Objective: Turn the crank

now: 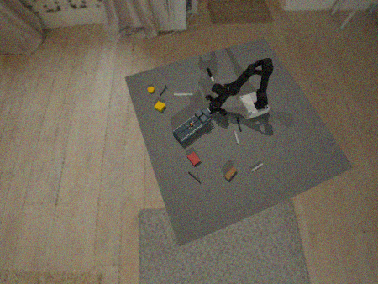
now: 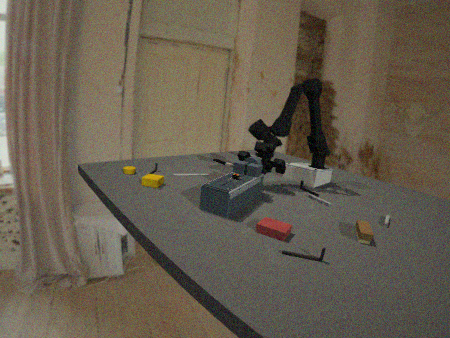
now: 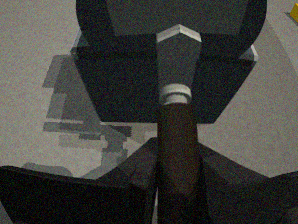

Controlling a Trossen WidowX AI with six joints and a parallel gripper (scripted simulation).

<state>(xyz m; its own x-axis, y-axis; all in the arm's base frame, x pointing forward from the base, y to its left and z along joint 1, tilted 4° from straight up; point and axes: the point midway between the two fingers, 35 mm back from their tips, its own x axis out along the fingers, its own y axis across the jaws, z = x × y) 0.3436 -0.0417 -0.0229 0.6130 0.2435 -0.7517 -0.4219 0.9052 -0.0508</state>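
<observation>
My gripper tip is 15 cm short of the red pointer, 8 cm to the right of it and 5 cm below it. Also, from my gripper tip: dark handle: 3 cm above, 2 cm behind, 1 cm to the right; yellow block: 33 cm ahead, 16 cm to the right, 2 cm below; red block: 29 cm to the left, 18 cm ahead, 2 cm below.
</observation>
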